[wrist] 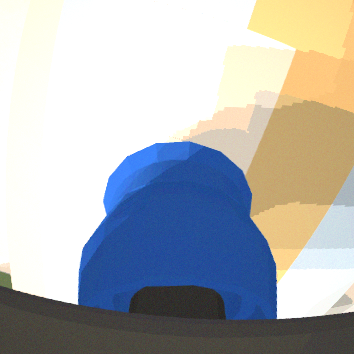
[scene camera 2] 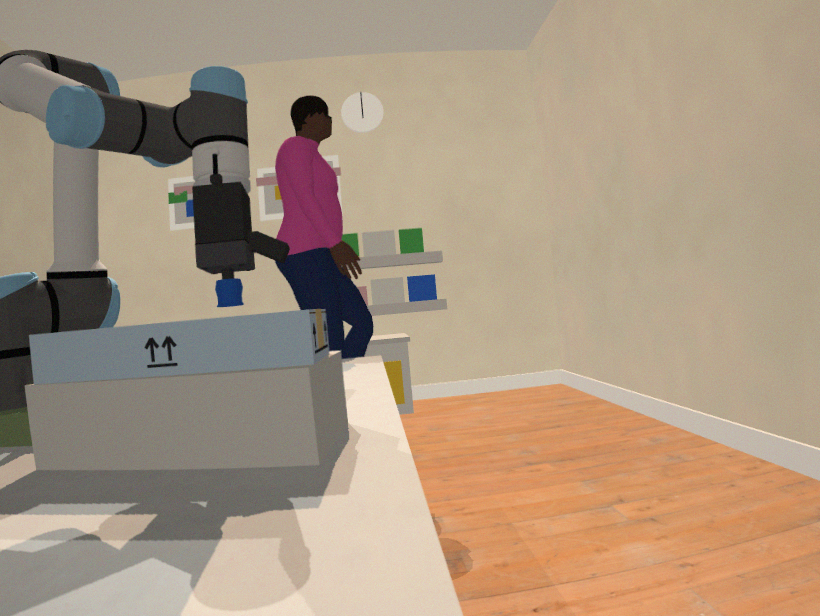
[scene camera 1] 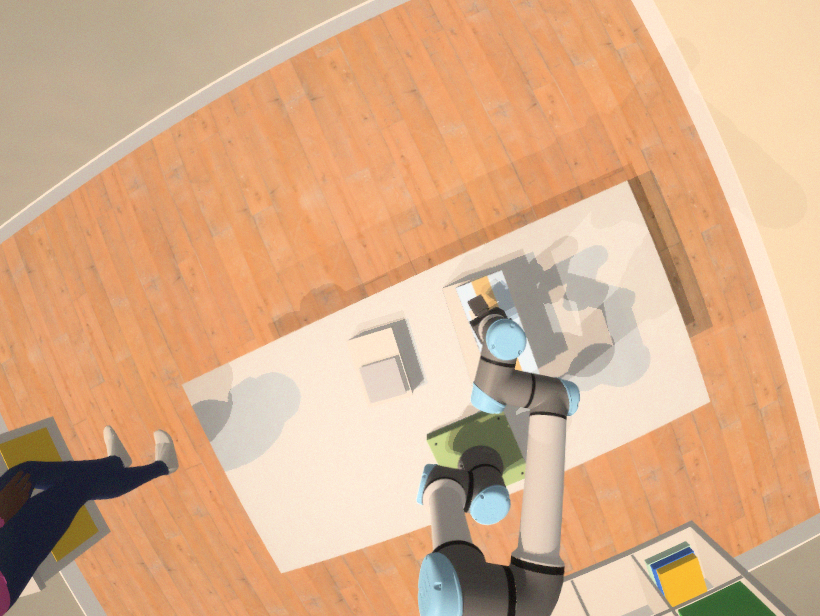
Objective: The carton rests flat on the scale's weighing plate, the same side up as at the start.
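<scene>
The flat pale blue-white carton lies flat on a beige block, its two printed arrows pointing up on the side in scene camera 2. Tan tape runs along its top. My suction cup points straight down over the carton's top, with a small gap between them in scene camera 2. The cup holds nothing. The arm hides the cup and part of the carton in scene camera 1. What looks like the scale, a pale body with a greyish square part, stands left of the block. Nothing rests on it.
The beige block stands on the white table. The arm's base stands on a green plate near the table's lower edge in scene camera 1. A person in pink stands beyond the table's end.
</scene>
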